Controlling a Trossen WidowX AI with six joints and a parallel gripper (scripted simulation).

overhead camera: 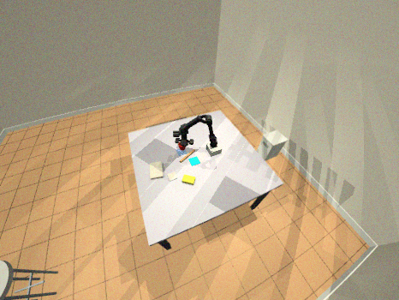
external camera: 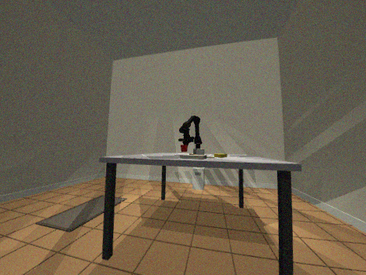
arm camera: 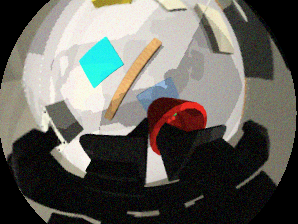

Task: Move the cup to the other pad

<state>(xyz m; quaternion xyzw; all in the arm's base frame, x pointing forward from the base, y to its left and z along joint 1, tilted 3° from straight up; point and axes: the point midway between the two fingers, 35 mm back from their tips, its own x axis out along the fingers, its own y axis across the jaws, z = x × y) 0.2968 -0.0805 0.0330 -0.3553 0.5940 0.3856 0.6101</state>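
The cyan pad lies 160 mm to the left of my gripper tip, 90 mm below it and 50 mm behind it. The rest, counted from my gripper tip: red cup 30 mm ahead, 20 mm to the right; then light blue pad 90 mm below, 40 mm ahead, 10 mm to the right; then wooden stick 80 mm below, 70 mm to the left, 10 mm behind.
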